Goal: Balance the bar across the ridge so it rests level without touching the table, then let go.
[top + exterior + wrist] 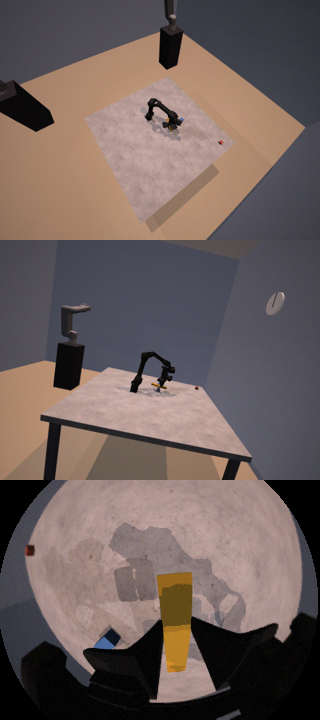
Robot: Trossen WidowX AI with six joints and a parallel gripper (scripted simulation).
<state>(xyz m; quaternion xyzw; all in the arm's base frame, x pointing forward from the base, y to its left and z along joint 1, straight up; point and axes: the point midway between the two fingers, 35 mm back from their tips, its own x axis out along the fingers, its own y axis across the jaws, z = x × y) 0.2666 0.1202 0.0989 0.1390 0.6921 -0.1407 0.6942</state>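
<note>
Now: the yellow bar 30 mm behind my gripper tip and 10 mm to the left of it. From my gripper tip the other things lie so: blue piece 180 mm to the left, 50 mm below, 10 mm behind; then small red cube 470 mm ahead, 380 mm to the left, 50 mm below.
</note>
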